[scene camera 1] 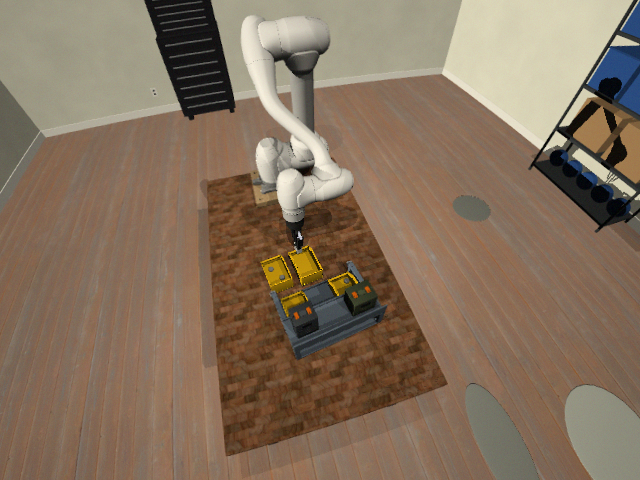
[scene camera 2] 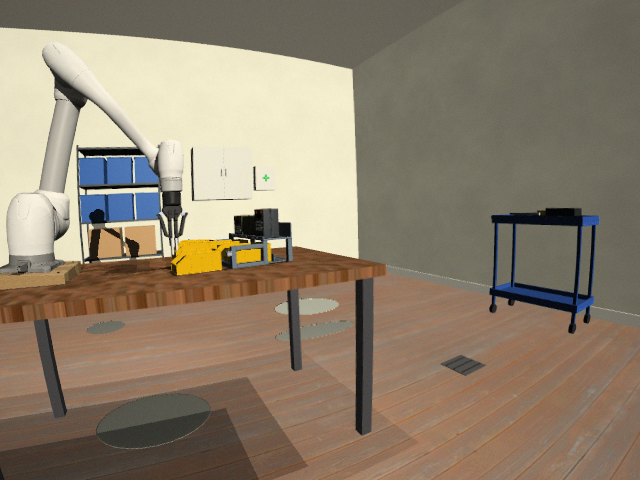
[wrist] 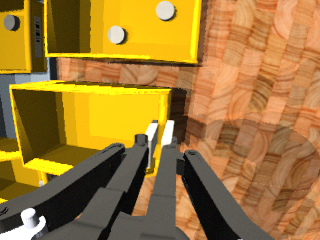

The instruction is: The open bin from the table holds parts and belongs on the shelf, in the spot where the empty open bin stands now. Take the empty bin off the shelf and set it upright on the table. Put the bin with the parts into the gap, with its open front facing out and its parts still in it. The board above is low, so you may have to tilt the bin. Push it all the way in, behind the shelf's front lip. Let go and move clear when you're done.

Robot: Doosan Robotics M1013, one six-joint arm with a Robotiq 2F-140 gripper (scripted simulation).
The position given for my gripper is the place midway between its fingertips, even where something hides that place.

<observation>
I see my gripper (scene camera 2: pixel 174 254) and a dark box (scene camera 1: pixel 304 317).
My gripper is seen too in the wrist view (wrist: pixel 162 130). The wrist view does not show the dark box: it is out of frame.
</observation>
